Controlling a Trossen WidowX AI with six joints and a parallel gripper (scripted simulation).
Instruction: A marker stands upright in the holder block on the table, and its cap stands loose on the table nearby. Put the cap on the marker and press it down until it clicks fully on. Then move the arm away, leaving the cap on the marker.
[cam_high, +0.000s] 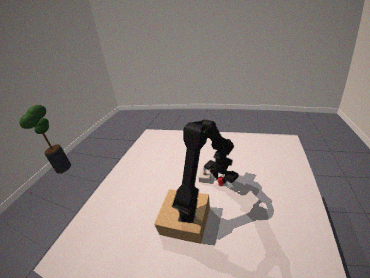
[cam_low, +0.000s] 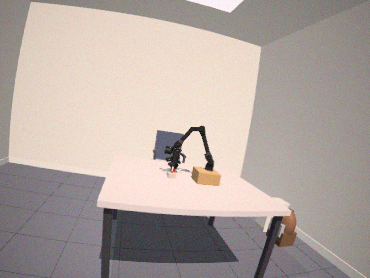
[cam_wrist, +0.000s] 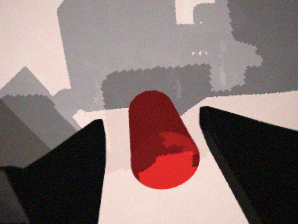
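The red cap is 10 mm above my gripper tip. The rest, counted from my gripper tip: holder block: 90 mm to the left, 30 mm ahead.
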